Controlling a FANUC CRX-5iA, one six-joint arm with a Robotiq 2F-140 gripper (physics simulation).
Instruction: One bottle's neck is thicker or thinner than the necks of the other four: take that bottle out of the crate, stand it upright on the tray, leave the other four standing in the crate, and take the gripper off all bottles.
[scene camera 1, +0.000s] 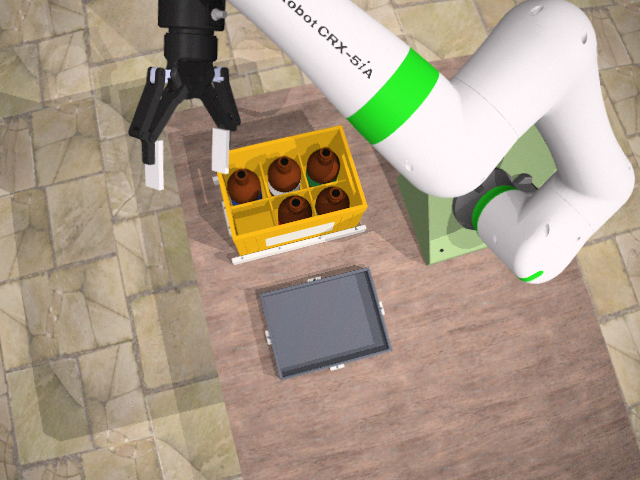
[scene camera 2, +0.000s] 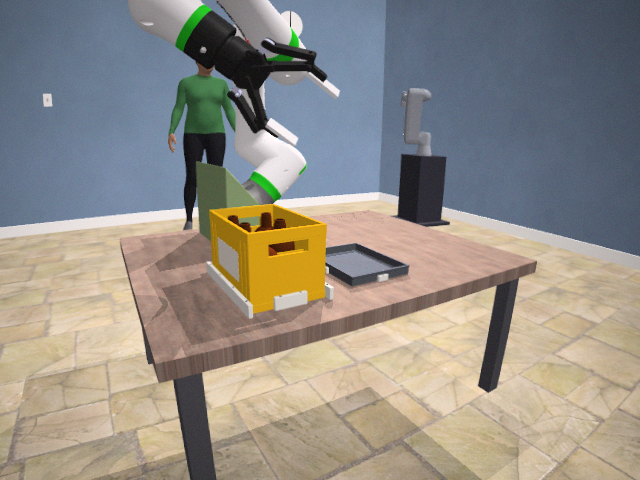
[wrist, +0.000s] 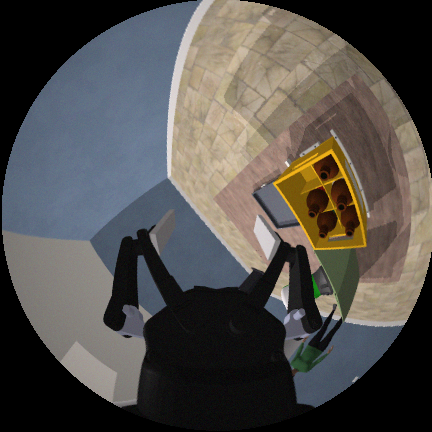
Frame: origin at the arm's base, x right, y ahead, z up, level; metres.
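Where they show: gripper, between the fingertips: (scene camera 1: 189, 179) (scene camera 2: 315, 119) (wrist: 215, 220); arm's base, origin of its link: (scene camera 1: 482, 197) (scene camera 2: 249, 203) (wrist: 327, 277).
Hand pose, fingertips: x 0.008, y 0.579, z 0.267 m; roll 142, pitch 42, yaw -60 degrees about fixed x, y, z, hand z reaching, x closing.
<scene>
Each offset is from my fingertips to the top centre of the thing. "spot": to the spot under its first point. Level surfaces: height alone.
The yellow crate {dx +0.062, dy -0.165, dz -0.222 m} (scene camera 1: 248, 246) (scene camera 2: 286, 279) (wrist: 295, 190) stands on the table and holds five upright brown bottles. In scene camera 1, three stand in the back row: left (scene camera 1: 244, 187), middle (scene camera 1: 284, 175) and right (scene camera 1: 323, 166). Two stand in front: middle (scene camera 1: 295, 210) and right (scene camera 1: 332, 201). The front left compartment is empty. I cannot tell which neck differs. The dark grey tray {spot: dx -0.222, dy -0.200, dz -0.393 m} (scene camera 1: 320, 325) (scene camera 2: 356, 260) (wrist: 277, 202) is empty. My gripper (scene camera 1: 187, 158) (scene camera 2: 303, 108) (wrist: 215, 220) is open and empty, tilted, high above the table and apart from the bottles.
White strips (scene camera 1: 289, 246) (scene camera 2: 290, 300) edge the crate's base. A green wedge-shaped mount (scene camera 1: 421, 227) (scene camera 2: 210, 198) (wrist: 345, 277) stands by the arm's base. The wooden table {dz -0.397 m} (scene camera 1: 439, 387) (scene camera 2: 413, 242) carries crate and tray. A person in green (scene camera 2: 204, 105) stands behind the table.
</scene>
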